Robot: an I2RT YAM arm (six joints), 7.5 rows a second.
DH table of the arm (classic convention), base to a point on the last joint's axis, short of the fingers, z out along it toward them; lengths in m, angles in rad. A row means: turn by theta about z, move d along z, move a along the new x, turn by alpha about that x. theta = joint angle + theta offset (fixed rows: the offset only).
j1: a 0.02; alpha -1.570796; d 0.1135; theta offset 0
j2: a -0.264; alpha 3.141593; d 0; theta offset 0
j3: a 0.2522; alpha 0; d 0; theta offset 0.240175
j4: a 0.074; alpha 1.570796; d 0; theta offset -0.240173
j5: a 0; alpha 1.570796; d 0; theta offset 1.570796
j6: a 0; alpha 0; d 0.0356; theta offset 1.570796
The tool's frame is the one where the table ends.
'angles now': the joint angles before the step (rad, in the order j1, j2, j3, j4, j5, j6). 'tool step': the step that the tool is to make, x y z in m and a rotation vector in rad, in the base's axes. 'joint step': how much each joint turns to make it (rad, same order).
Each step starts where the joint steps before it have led.
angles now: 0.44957 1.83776 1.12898 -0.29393 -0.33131 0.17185
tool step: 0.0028 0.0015 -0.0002 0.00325 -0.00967 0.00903
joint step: 0.00002 0.00991 0.01009 0.00707 -0.00380 -0.00875
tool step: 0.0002 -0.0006 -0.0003 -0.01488 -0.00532 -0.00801
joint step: -0.00010 0.00006 0.00009 -0.00235 0.01749 -0.00200
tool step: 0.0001 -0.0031 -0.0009 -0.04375 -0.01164 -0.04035
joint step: -0.00229 -0.00349 -0.00483 -0.00475 0.05798 0.00839
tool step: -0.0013 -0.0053 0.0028 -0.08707 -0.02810 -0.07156
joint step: -0.00061 -0.01737 -0.00466 -0.02260 0.11453 0.01197
